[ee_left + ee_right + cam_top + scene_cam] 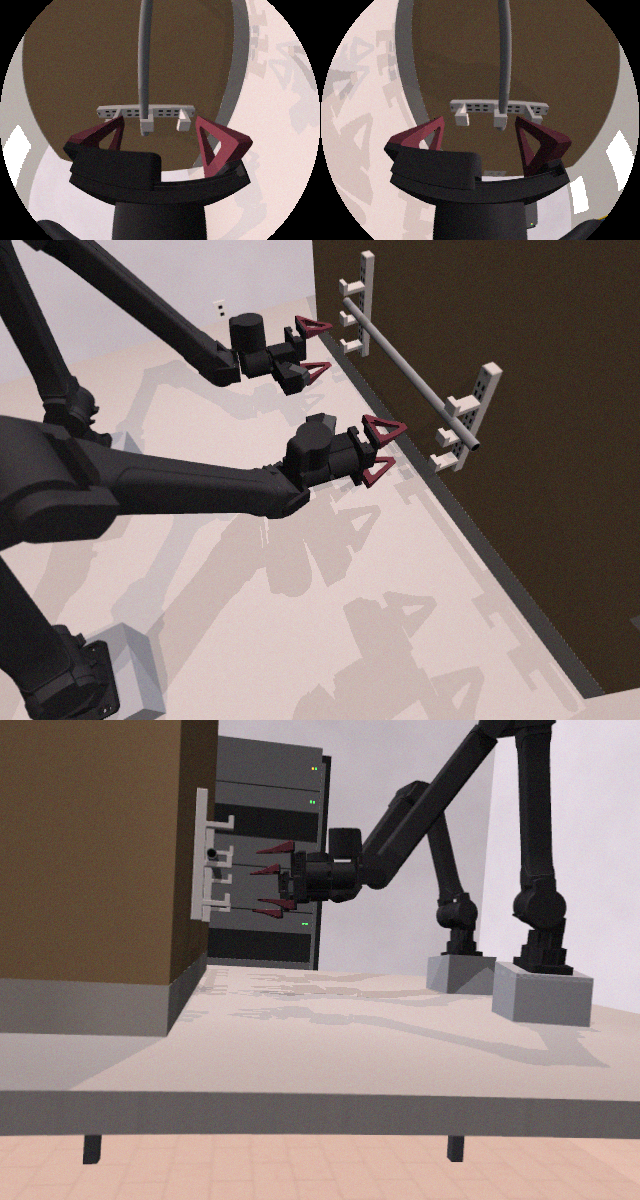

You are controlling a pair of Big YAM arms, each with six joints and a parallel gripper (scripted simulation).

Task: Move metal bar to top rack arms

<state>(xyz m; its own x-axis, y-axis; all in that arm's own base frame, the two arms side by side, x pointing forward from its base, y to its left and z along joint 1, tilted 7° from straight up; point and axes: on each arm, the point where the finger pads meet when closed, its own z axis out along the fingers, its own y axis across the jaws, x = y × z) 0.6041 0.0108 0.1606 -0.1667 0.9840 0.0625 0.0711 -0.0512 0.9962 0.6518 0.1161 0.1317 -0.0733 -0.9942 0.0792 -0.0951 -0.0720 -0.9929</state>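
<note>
Now: left hand 11 cm short of the grey metal bar, 14 cm to the left of it and 2 cm below it. Also, from my left hand: brown wall: 30 cm ahead, 17 cm to the right, 19 cm above.
Right now my right hand is 17 cm to the right of the grey metal bar, 8 cm short of it and 4 cm below it. Round my right hand: brown wall (27 cm ahead, 20 cm above, 14 cm to the left).
</note>
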